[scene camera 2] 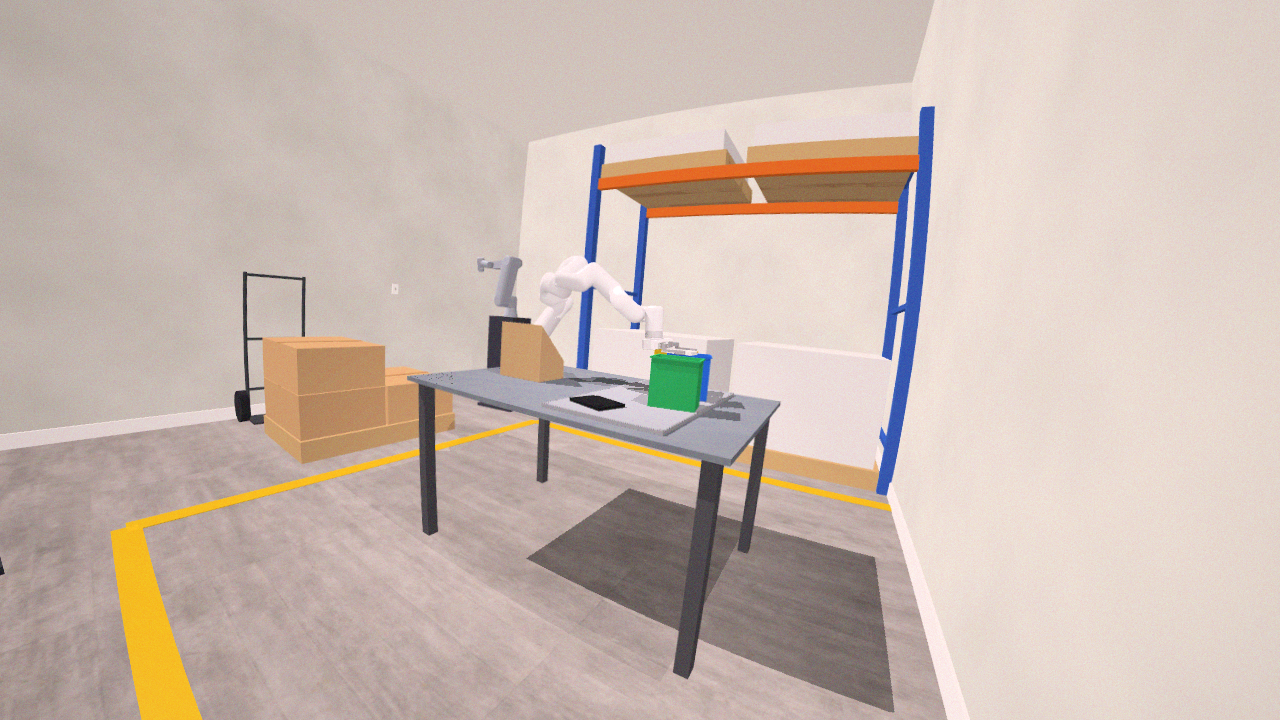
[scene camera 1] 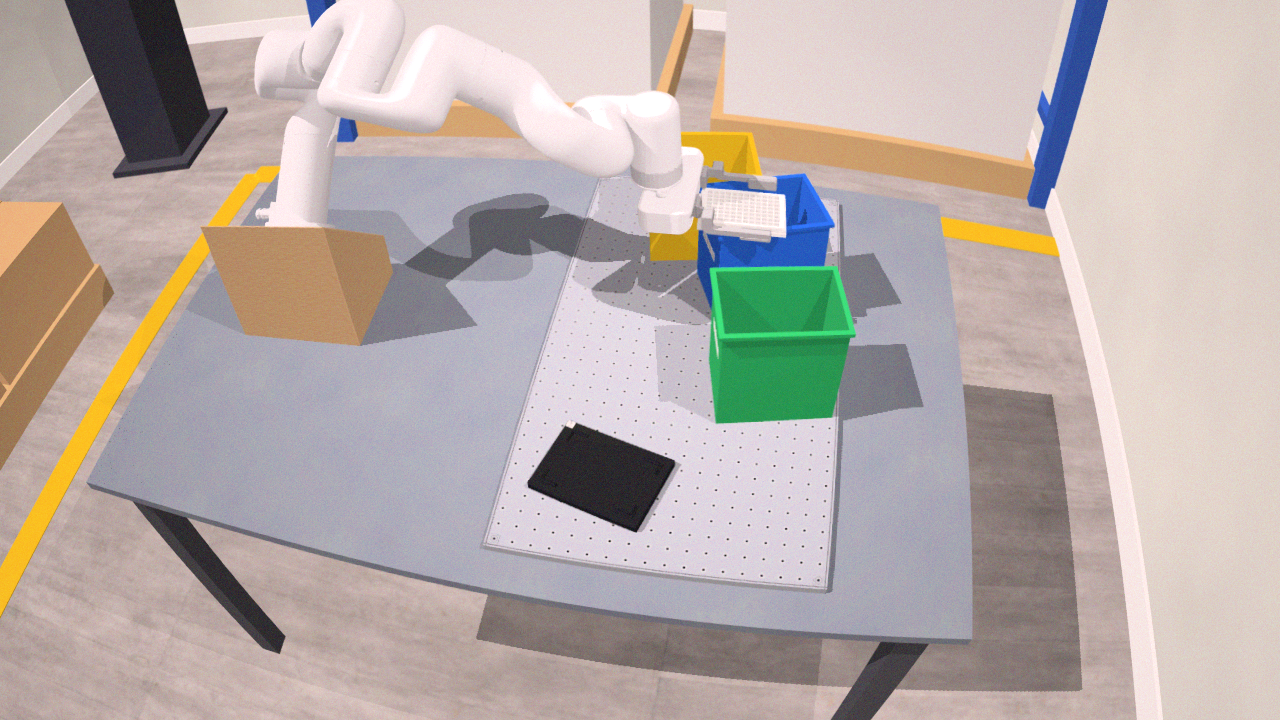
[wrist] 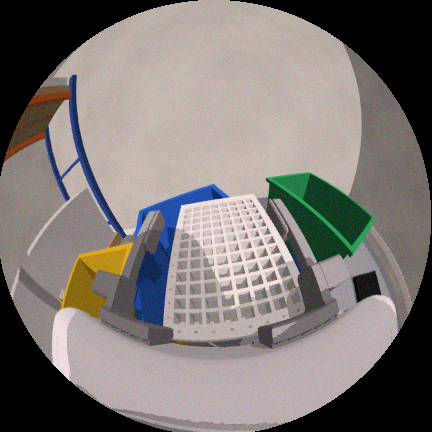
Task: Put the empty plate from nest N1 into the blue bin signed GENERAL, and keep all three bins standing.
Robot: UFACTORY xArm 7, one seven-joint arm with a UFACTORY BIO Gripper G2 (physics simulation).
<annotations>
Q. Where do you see a yellow bin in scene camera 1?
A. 737, 150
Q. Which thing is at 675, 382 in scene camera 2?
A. A green bin.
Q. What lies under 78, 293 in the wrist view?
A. A yellow bin.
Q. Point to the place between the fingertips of my gripper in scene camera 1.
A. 774, 209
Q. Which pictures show the green bin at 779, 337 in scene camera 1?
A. Scene camera 2, scene camera 1 and the wrist view: all of them.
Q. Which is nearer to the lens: the green bin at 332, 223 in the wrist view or the blue bin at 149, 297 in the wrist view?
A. The blue bin.
</annotations>
